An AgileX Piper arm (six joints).
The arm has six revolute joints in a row. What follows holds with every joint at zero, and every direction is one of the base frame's.
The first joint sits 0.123 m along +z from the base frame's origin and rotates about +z.
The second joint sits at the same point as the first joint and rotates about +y.
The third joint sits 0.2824 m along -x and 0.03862 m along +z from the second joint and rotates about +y.
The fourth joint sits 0.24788 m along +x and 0.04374 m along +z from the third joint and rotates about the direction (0.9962, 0, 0.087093).
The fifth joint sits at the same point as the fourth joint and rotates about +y.
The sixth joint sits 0.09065 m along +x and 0.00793 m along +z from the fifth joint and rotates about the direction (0.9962, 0, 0.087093).
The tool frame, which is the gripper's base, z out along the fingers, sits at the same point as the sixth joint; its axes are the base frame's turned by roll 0, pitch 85.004 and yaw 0 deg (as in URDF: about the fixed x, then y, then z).
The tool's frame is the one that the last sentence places.
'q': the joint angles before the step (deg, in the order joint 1, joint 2, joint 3, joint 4, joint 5, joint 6). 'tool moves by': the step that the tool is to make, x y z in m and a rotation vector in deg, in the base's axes. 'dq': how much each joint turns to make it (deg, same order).
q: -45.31 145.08 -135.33 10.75 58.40 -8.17
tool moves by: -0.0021 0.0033 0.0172 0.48 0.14 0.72
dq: 0.00 -1.15 -1.67 0.26 3.34 -0.12
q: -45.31 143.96 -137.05 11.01 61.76 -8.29
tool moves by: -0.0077 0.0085 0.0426 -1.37 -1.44 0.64
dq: -0.01 -4.75 -0.01 0.12 2.84 -0.11
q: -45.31 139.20 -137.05 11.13 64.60 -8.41
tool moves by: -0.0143 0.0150 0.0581 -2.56 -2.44 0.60
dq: 0.00 -6.67 0.04 0.00 3.16 0.01
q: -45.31 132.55 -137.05 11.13 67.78 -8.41
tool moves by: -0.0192 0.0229 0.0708 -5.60 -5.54 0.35
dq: 0.29 -8.17 -0.06 -0.01 0.36 0.00
